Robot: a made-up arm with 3 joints.
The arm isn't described. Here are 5 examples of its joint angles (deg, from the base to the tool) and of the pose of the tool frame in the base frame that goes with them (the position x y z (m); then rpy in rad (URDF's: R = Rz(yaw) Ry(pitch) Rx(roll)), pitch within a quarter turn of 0, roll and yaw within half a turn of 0).
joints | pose
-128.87 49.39 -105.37 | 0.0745 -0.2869 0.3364 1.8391 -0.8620 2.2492
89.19 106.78 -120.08 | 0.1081 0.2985 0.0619 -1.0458 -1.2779 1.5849
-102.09 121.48 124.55 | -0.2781 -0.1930 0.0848 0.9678 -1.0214 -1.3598
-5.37 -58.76 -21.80 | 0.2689 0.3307 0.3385 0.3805 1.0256 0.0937
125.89 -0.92 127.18 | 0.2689 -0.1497 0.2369 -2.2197 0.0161 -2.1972
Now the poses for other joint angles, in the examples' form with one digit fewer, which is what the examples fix.
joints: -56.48 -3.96 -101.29
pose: -0.114 0.056 0.449 1.768 0.069 0.986
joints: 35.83 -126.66 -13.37
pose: 0.408 0.107 -0.098 -2.908 0.931 2.516
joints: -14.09 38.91 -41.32
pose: -0.343 0.174 0.449 0.721 -0.679 0.246
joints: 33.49 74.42 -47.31
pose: -0.223 0.431 0.246 0.826 -1.299 -0.585
